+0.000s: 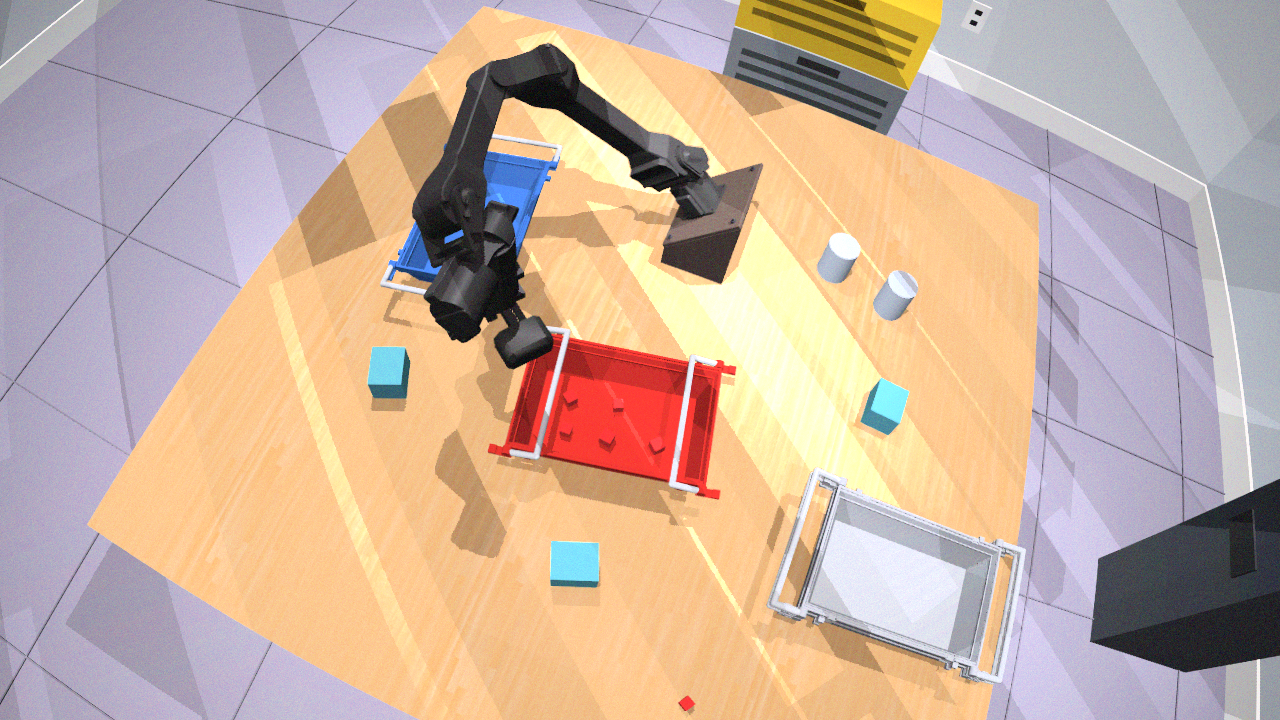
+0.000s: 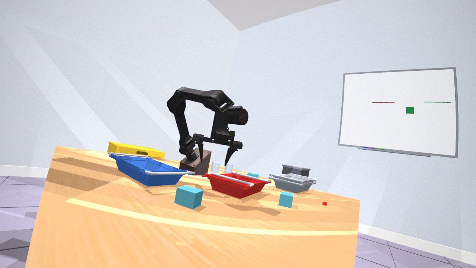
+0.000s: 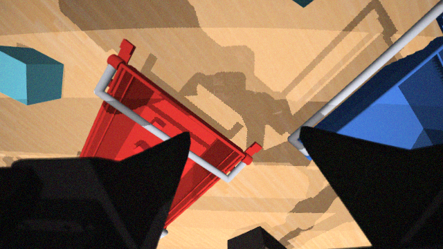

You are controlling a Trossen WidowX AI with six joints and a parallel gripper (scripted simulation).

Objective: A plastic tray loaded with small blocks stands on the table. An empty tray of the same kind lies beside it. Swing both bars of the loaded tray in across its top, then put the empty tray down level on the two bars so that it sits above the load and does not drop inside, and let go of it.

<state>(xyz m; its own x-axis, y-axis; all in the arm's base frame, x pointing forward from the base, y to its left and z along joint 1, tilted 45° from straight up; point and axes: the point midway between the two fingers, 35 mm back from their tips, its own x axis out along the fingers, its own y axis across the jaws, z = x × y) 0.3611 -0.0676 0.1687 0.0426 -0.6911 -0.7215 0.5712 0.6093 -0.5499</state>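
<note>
Now: gripper tip 210 mm past the blue tray, 160 mm to the left of it and 70 mm above it.
</note>
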